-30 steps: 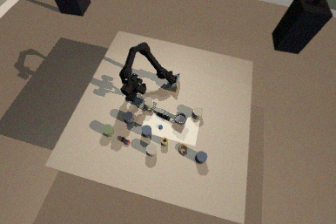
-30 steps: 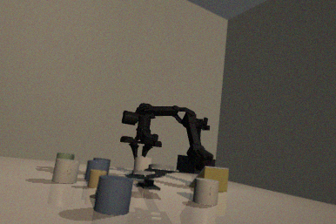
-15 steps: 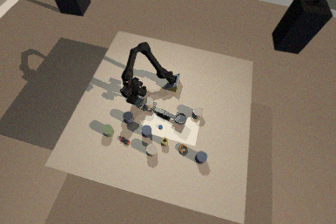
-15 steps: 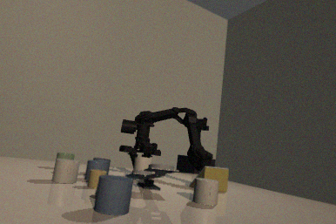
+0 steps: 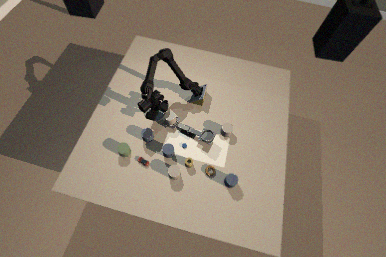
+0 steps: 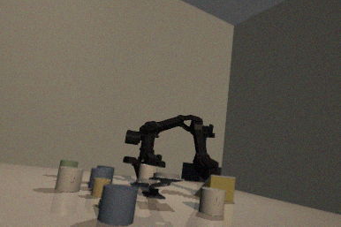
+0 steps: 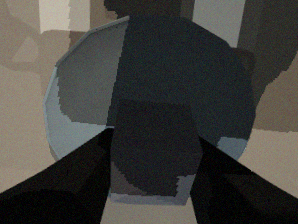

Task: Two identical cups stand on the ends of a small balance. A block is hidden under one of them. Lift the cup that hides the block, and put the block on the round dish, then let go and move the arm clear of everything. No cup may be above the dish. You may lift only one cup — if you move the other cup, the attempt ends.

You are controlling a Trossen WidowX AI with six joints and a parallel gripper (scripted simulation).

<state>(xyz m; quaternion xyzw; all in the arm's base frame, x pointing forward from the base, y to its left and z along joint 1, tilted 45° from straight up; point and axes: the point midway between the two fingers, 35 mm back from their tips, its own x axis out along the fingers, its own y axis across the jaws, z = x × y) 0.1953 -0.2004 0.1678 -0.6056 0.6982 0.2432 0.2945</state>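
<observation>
The pale blue-grey block lies 10 mm above my gripper tip. Also, from my gripper tip: pale blue round dish: 10 mm below; balance: 240 mm to the left, 90 mm ahead, 10 mm above; balance beam: 240 mm to the left, 90 mm ahead, 20 mm above.
</observation>
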